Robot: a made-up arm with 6 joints. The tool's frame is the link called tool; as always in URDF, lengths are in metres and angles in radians. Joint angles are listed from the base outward.
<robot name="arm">
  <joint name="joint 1" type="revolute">
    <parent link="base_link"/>
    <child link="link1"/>
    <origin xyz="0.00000 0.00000 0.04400" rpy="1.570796 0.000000 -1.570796"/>
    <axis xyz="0 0 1"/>
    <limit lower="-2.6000" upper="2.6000"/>
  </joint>
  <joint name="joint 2" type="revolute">
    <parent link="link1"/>
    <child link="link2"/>
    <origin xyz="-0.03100 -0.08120 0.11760" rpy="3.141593 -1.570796 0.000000"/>
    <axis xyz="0 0 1"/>
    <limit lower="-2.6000" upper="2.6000"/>
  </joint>
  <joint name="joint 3" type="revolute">
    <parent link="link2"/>
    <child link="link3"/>
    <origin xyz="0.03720 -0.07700 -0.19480" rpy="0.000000 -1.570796 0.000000"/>
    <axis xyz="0 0 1"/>
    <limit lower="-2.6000" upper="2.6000"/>
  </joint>
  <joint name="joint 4" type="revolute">
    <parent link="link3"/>
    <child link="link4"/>
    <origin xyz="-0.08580 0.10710 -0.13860" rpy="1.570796 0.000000 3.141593"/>
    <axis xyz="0 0 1"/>
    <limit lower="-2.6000" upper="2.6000"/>
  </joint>
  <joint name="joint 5" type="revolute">
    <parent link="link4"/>
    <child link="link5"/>
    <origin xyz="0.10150 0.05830 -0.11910" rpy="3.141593 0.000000 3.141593"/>
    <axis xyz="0 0 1"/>
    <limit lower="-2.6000" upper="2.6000"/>
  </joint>
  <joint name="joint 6" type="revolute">
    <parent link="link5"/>
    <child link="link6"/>
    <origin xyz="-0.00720 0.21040 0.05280" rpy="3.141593 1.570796 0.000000"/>
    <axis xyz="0 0 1"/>
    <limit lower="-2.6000" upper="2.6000"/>
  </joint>
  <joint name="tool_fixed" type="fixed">
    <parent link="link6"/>
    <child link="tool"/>
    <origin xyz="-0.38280 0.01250 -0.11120" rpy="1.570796 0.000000 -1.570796"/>
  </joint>
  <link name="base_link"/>
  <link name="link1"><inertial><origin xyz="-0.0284 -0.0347 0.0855"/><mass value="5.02"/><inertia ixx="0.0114" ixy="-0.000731" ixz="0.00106" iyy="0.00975" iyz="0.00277" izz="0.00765"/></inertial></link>
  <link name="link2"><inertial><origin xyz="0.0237 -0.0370 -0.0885"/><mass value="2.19"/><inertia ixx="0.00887" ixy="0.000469" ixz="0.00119" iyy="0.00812" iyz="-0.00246" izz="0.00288"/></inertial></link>
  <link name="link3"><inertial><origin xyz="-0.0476 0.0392 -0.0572"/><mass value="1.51"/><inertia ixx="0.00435" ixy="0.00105" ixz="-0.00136" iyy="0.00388" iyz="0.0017" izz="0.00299"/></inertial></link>
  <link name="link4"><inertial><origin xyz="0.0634 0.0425 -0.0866"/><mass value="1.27"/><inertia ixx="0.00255" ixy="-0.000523" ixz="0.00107" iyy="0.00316" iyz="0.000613" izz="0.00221"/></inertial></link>
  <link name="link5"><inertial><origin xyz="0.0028 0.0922 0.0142"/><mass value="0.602"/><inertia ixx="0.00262" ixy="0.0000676" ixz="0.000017" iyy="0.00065" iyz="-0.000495" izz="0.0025"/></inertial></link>
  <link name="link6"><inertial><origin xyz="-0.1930 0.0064 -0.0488"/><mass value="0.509"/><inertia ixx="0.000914" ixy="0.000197" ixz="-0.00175" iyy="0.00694" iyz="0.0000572" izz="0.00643"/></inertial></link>
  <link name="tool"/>
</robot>
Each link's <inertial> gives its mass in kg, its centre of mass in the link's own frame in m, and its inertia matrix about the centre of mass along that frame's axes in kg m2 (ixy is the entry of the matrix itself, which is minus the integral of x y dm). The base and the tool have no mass. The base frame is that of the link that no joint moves.
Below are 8 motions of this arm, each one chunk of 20 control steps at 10 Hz.
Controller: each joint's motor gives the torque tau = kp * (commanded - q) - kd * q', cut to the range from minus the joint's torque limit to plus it. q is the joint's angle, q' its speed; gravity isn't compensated. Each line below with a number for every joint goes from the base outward.
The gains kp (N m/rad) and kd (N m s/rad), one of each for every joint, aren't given. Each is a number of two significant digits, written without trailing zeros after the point. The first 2 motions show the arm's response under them.
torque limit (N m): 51 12 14 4.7 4.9 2.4
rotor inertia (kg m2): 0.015 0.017 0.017 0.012 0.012 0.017
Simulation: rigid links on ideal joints. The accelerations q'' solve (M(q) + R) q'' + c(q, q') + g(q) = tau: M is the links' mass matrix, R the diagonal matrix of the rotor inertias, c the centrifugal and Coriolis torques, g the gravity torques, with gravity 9.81 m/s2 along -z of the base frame. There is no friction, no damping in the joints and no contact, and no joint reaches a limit. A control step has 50 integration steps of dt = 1/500 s. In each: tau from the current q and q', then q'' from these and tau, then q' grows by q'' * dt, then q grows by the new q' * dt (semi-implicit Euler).
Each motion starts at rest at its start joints. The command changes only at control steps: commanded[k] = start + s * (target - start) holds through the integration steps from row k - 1 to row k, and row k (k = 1, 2, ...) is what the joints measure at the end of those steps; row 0 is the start. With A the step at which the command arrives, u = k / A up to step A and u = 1 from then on. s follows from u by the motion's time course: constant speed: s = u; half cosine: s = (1 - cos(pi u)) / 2; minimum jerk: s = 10 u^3 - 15 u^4 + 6 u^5; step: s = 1 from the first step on.
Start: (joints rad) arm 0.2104 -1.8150 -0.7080 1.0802 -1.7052 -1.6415
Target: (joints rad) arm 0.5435 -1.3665 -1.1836 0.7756 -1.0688 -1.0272
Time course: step
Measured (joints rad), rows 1 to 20:
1: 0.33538 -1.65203 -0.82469 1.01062 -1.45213 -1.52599
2: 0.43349 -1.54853 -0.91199 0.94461 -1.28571 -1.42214
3: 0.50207 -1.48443 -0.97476 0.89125 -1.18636 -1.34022
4: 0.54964 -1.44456 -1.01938 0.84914 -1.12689 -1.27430
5: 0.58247 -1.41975 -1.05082 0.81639 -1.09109 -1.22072
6: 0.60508 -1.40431 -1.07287 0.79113 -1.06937 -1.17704
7: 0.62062 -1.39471 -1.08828 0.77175 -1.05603 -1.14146
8: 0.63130 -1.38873 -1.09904 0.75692 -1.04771 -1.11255
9: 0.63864 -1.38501 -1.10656 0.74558 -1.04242 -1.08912
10: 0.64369 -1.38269 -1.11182 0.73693 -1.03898 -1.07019
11: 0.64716 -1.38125 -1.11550 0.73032 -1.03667 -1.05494
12: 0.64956 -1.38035 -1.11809 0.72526 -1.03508 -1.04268
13: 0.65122 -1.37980 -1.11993 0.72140 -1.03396 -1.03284
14: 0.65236 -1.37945 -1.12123 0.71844 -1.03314 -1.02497
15: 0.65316 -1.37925 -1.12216 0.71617 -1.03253 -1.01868
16: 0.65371 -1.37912 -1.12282 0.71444 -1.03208 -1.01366
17: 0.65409 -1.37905 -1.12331 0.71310 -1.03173 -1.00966
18: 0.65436 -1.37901 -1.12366 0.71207 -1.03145 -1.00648
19: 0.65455 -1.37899 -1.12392 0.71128 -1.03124 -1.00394
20: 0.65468 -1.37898 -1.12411 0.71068 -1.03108 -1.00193
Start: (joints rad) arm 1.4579 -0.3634 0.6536 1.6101 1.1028 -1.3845
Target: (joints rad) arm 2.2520 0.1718 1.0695 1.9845 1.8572 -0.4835
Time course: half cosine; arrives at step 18
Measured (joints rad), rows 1 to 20:
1: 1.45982 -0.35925 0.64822 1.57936 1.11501 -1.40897
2: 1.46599 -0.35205 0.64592 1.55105 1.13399 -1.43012
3: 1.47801 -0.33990 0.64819 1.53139 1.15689 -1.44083
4: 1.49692 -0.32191 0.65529 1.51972 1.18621 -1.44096
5: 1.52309 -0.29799 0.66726 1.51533 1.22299 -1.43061
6: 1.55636 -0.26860 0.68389 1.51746 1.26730 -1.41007
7: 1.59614 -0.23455 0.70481 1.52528 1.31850 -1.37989
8: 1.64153 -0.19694 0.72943 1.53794 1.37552 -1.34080
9: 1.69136 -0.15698 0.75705 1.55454 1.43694 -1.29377
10: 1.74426 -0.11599 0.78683 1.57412 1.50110 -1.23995
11: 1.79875 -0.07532 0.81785 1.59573 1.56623 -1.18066
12: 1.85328 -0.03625 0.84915 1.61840 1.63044 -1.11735
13: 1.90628 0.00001 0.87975 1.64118 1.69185 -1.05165
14: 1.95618 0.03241 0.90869 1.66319 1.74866 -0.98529
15: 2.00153 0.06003 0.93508 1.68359 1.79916 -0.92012
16: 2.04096 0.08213 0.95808 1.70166 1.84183 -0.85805
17: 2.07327 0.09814 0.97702 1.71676 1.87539 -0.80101
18: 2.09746 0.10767 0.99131 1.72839 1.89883 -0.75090
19: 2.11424 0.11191 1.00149 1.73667 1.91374 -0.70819
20: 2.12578 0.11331 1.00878 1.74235 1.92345 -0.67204
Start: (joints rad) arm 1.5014 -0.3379 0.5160 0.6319 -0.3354 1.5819
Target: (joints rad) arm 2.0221 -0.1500 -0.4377 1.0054 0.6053 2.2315
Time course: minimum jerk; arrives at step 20
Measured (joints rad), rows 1 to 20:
1: 1.49971 -0.33716 0.51032 0.59424 -0.32202 1.60171
2: 1.49889 -0.33644 0.50312 0.54611 -0.27901 1.62259
3: 1.50070 -0.33480 0.49189 0.50291 -0.23323 1.64186
4: 1.50626 -0.33147 0.47478 0.46898 -0.18865 1.66080
5: 1.51641 -0.32601 0.45027 0.44468 -0.14180 1.68063
6: 1.53160 -0.31818 0.41733 0.42885 -0.08839 1.70220
7: 1.55192 -0.30790 0.37561 0.41987 -0.02543 1.72599
8: 1.57707 -0.29527 0.32551 0.41625 0.04812 1.75203
9: 1.60640 -0.28061 0.26819 0.41680 0.13143 1.78004
10: 1.63898 -0.26449 0.20548 0.42076 0.22210 1.80955
11: 1.67365 -0.24764 0.13963 0.42773 0.31655 1.84003
12: 1.70917 -0.23095 0.07310 0.43761 0.41047 1.87092
13: 1.74427 -0.21531 0.00827 0.45039 0.49935 1.90167
14: 1.77769 -0.20140 -0.05271 0.46635 0.57960 1.93170
15: 1.80832 -0.18970 -0.10801 0.48544 0.64778 1.96032
16: 1.83519 -0.18037 -0.15620 0.50679 0.70202 1.98677
17: 1.85757 -0.17335 -0.19625 0.52919 0.74184 2.01027
18: 1.87508 -0.16846 -0.22771 0.55132 0.76803 2.03021
19: 1.88782 -0.16537 -0.25084 0.57202 0.78250 2.04629
20: 1.89641 -0.16361 -0.26683 0.59056 0.78832 2.05871

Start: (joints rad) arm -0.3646 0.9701 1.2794 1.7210 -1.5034 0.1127
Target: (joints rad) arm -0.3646 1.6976 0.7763 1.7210 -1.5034 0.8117
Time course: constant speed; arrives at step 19
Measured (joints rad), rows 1 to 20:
1: -0.32690 1.04639 1.27553 1.73847 -1.48411 0.13513
2: -0.28834 1.14122 1.26958 1.75480 -1.44459 0.18003
3: -0.26016 1.21092 1.25828 1.76763 -1.42198 0.22630
4: -0.24053 1.26198 1.24167 1.77826 -1.41430 0.26985
5: -0.22692 1.30334 1.22129 1.78698 -1.41409 0.31118
6: -0.21737 1.34032 1.19850 1.79397 -1.41666 0.35099
7: -0.21054 1.37542 1.17424 1.79944 -1.41993 0.38975
8: -0.20554 1.40967 1.14909 1.80369 -1.42321 0.42766
9: -0.20178 1.44346 1.12339 1.80697 -1.42637 0.46482
10: -0.19887 1.47691 1.09738 1.80951 -1.42946 0.50125
11: -0.19655 1.51006 1.07120 1.81147 -1.43255 0.53697
12: -0.19463 1.54292 1.04496 1.81299 -1.43566 0.57197
13: -0.19300 1.57553 1.01873 1.81417 -1.43879 0.60626
14: -0.19158 1.60787 0.99255 1.81508 -1.44195 0.63985
15: -0.19029 1.63998 0.96647 1.81578 -1.44512 0.67276
16: -0.18912 1.67186 0.94050 1.81630 -1.44828 0.70499
17: -0.18802 1.70353 0.91466 1.81667 -1.45141 0.73656
18: -0.18699 1.73500 0.88895 1.81691 -1.45450 0.76751
19: -0.18602 1.76628 0.86338 1.81703 -1.45752 0.79785
20: -0.18507 1.78530 0.84474 1.81660 -1.45727 0.82473

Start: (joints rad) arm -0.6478 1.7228 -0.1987 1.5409 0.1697 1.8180
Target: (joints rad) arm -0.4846 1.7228 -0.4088 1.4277 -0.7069 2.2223
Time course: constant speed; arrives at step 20
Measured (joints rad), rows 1 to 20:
1: -0.60108 1.73895 -0.20559 1.58340 0.12429 1.81701
2: -0.55755 1.75829 -0.21498 1.65258 0.03637 1.81626
3: -0.52414 1.77146 -0.22434 1.71355 -0.04440 1.81844
4: -0.49805 1.77851 -0.23366 1.75667 -0.10440 1.82367
5: -0.47712 1.78118 -0.24315 1.78305 -0.14811 1.83118
6: -0.45986 1.78145 -0.25288 1.79722 -0.18370 1.84039
7: -0.44525 1.78080 -0.26280 1.80349 -0.21716 1.85103
8: -0.43256 1.77998 -0.27282 1.80483 -0.25139 1.86289
9: -0.42124 1.77926 -0.28292 1.80301 -0.28713 1.87578
10: -0.41089 1.77865 -0.29305 1.79895 -0.32415 1.88951
11: -0.40121 1.77811 -0.30323 1.79321 -0.36200 1.90389
12: -0.39201 1.77757 -0.31343 1.78614 -0.40030 1.91879
13: -0.38313 1.77701 -0.32365 1.77800 -0.43885 1.93407
14: -0.37447 1.77642 -0.33389 1.76901 -0.47753 1.94966
15: -0.36598 1.77580 -0.34415 1.75937 -0.51632 1.96549
16: -0.35761 1.77514 -0.35442 1.74920 -0.55520 1.98149
17: -0.34932 1.77445 -0.36470 1.73863 -0.59414 1.99762
18: -0.34109 1.77373 -0.37499 1.72774 -0.63315 2.01387
19: -0.33291 1.77298 -0.38528 1.71658 -0.67220 2.03019
20: -0.32476 1.77220 -0.39557 1.70521 -0.71129 2.04657

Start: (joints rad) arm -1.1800 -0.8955 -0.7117 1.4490 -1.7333 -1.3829
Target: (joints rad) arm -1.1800 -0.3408 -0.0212 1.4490 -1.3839 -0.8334
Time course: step
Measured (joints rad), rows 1 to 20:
1: -1.15975 -0.67068 -0.54506 1.46230 -1.57955 -1.32812
2: -1.14157 -0.51168 -0.42007 1.47336 -1.48260 -1.26325
3: -1.12735 -0.41962 -0.32743 1.48310 -1.42293 -1.20920
4: -1.11668 -0.36648 -0.25841 1.49155 -1.38607 -1.16331
5: -1.10883 -0.33584 -0.20683 1.49866 -1.36316 -1.12404
6: -1.10313 -0.31816 -0.16821 1.50447 -1.34877 -1.09042
7: -1.09903 -0.30794 -0.13926 1.50912 -1.33955 -1.06170
8: -1.09610 -0.30202 -0.11752 1.51275 -1.33351 -1.03723
9: -1.09402 -0.29857 -0.10118 1.51555 -1.32944 -1.01645
10: -1.09257 -0.29654 -0.08887 1.51766 -1.32660 -0.99885
11: -1.09155 -0.29534 -0.07958 1.51923 -1.32457 -0.98398
12: -1.09086 -0.29463 -0.07257 1.52039 -1.32305 -0.97144
13: -1.09039 -0.29419 -0.06725 1.52122 -1.32190 -0.96087
14: -1.09008 -0.29392 -0.06322 1.52180 -1.32101 -0.95199
15: -1.08988 -0.29376 -0.06015 1.52220 -1.32030 -0.94452
16: -1.08976 -0.29365 -0.05781 1.52246 -1.31973 -0.93825
17: -1.08969 -0.29359 -0.05601 1.52263 -1.31927 -0.93299
18: -1.08966 -0.29354 -0.05464 1.52272 -1.31890 -0.92859
19: -1.08965 -0.29351 -0.05358 1.52277 -1.31859 -0.92489
20: -1.08965 -0.29349 -0.05276 1.52278 -1.31833 -0.92180

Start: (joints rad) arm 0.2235 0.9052 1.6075 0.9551 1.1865 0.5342
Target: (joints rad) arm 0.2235 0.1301 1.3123 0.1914 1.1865 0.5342
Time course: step
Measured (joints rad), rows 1 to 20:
1: 0.26645 0.70567 1.52384 0.83726 1.15112 0.48793
2: 0.28667 0.51850 1.45459 0.73743 1.12636 0.47587
3: 0.30424 0.40270 1.40014 0.67022 1.10121 0.47141
4: 0.31954 0.33385 1.35606 0.62077 1.08378 0.46959
5: 0.33223 0.29378 1.31992 0.58107 1.07495 0.46914
6: 0.34246 0.27106 1.29014 0.54752 1.07251 0.46941
7: 0.35058 0.25868 1.26554 0.51850 1.07399 0.46997
8: 0.35699 0.25235 1.24522 0.49320 1.07752 0.47058
9: 0.36204 0.24952 1.22845 0.47113 1.08189 0.47113
10: 0.36601 0.24864 1.21460 0.45190 1.08640 0.47155
11: 0.36913 0.24883 1.20317 0.43519 1.09069 0.47186
12: 0.37160 0.24956 1.19373 0.42070 1.09459 0.47206
13: 0.37356 0.25052 1.18592 0.40816 1.09805 0.47216
14: 0.37512 0.25156 1.17947 0.39734 1.10107 0.47220
15: 0.37636 0.25257 1.17412 0.38801 1.10368 0.47219
16: 0.37735 0.25352 1.16969 0.37999 1.10592 0.47214
17: 0.37816 0.25438 1.16601 0.37310 1.10783 0.47206
18: 0.37881 0.25515 1.16295 0.36718 1.10947 0.47196
19: 0.37934 0.25583 1.16039 0.36210 1.11086 0.47185
20: 0.37977 0.25643 1.15827 0.35775 1.11204 0.47174

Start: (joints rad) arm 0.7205 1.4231 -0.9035 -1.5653 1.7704 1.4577
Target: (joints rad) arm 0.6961 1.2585 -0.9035 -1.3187 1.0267 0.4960
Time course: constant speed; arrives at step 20
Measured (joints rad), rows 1 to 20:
1: 0.72375 1.42702 -0.87942 -1.55334 1.73079 1.43811
2: 0.72375 1.43496 -0.86203 -1.52788 1.67266 1.41262
3: 0.72269 1.44060 -0.84976 -1.50074 1.61735 1.38483
4: 0.72158 1.44051 -0.84045 -1.47808 1.57169 1.35473
5: 0.72090 1.43502 -0.83288 -1.46165 1.53542 1.32243
6: 0.72076 1.42622 -0.82666 -1.45057 1.50532 1.28839
7: 0.72101 1.41629 -0.82172 -1.44289 1.47782 1.25321
8: 0.72142 1.40661 -0.81801 -1.43678 1.45044 1.21736
9: 0.72183 1.39774 -0.81543 -1.43106 1.42203 1.18112
10: 0.72214 1.38965 -0.81376 -1.42519 1.39245 1.14464
11: 0.72234 1.38203 -0.81276 -1.41911 1.36208 1.10796
12: 0.72245 1.37461 -0.81222 -1.41296 1.33135 1.07110
13: 0.72250 1.36716 -0.81198 -1.40688 1.30060 1.03404
14: 0.72253 1.35963 -0.81193 -1.40096 1.26995 0.99680
15: 0.72254 1.35200 -0.81204 -1.39520 1.23943 0.95937
16: 0.72256 1.34431 -0.81226 -1.38956 1.20896 0.92178
17: 0.72257 1.33660 -0.81259 -1.38399 1.17848 0.88402
18: 0.72256 1.32889 -0.81303 -1.37844 1.14793 0.84610
19: 0.72255 1.32119 -0.81356 -1.37287 1.11730 0.80800
20: 0.72253 1.31350 -0.81419 -1.36726 1.08656 0.76970

